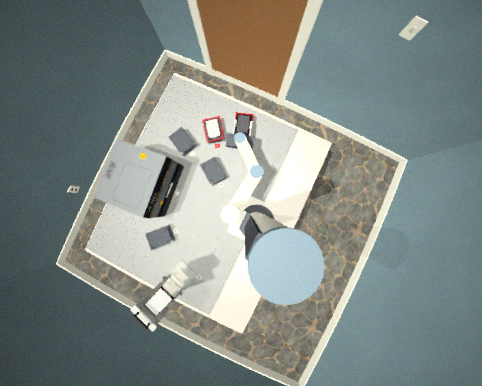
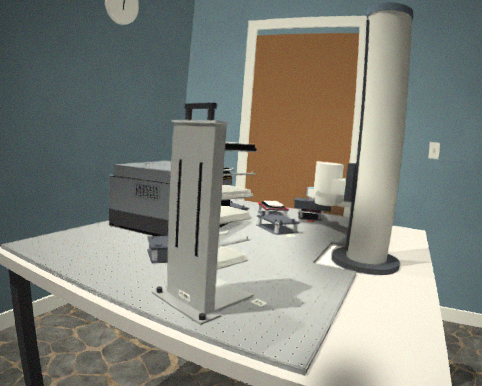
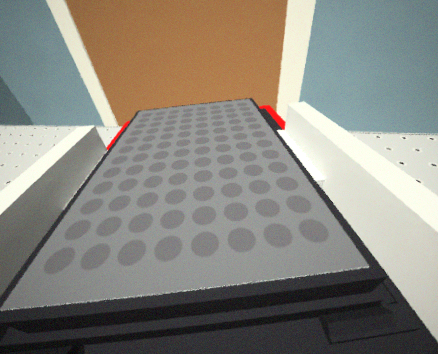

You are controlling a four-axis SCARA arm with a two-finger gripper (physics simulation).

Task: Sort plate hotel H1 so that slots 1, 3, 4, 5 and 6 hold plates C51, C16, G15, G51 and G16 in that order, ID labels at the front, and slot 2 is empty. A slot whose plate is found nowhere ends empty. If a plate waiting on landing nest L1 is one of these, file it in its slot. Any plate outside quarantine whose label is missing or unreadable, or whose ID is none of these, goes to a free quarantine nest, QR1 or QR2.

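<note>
My gripper (image 1: pixel 244 125) (image 3: pixel 194 131) is shut on a black plate (image 1: pixel 244 121) (image 3: pixel 202 192), one white finger along each long side. The plate is level, with a grey top marked by rows of round wells, and it is at the right red-rimmed nest (image 1: pixel 244 114) (image 3: pixel 272 116). Whether it rests on the nest is hard to tell. No ID label on it shows. A white plate (image 1: pixel 214 128) (image 2: pixel 273 204) sits in the left red-rimmed nest (image 1: pixel 205 131). Hotel H1 (image 2: pixel 194 215) shows its back; several pale plates (image 2: pixel 235 215) stick out. Their labels and slots cannot be read.
A grey instrument (image 1: pixel 127 177) (image 2: pixel 140 200) with a black front stands at the left. Dark nests (image 1: pixel 183 140) (image 1: pixel 213 170) (image 1: pixel 160 237) stand apart on the perforated deck. The arm's column (image 2: pixel 377 140) rises at the right. Hotel H1 stands tall near the deck's edge.
</note>
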